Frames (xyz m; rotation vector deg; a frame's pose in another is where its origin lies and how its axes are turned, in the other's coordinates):
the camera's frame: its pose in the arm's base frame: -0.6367 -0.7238 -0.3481 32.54 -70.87 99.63
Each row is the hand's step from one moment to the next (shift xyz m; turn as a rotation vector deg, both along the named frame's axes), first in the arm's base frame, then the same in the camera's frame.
Working: the arm's base frame: its pose in the camera's frame: 0.2491 -0.7907 -0.6026 -32.54 70.87 -99.63

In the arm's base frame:
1: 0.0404 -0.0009 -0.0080 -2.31 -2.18 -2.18
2: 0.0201 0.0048 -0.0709 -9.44 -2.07 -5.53
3: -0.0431 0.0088 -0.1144 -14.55 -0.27 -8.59
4: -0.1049 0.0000 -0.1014 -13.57 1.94 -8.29
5: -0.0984 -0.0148 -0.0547 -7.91 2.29 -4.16
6: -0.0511 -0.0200 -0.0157 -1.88 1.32 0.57
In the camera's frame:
1: -0.0263 -0.0308 -0.0075 -1.43 3.28 1.42
2: -0.0627 0.0174 -0.0349 -0.49 11.09 0.91
3: -0.0638 0.0932 -0.0476 0.37 16.85 -1.29
4: -0.0270 0.1409 -0.0266 1.02 15.64 -3.31
5: -0.0001 0.1135 0.0044 1.58 8.67 -2.72
6: 0.0048 0.0538 0.0185 1.89 1.21 -0.74

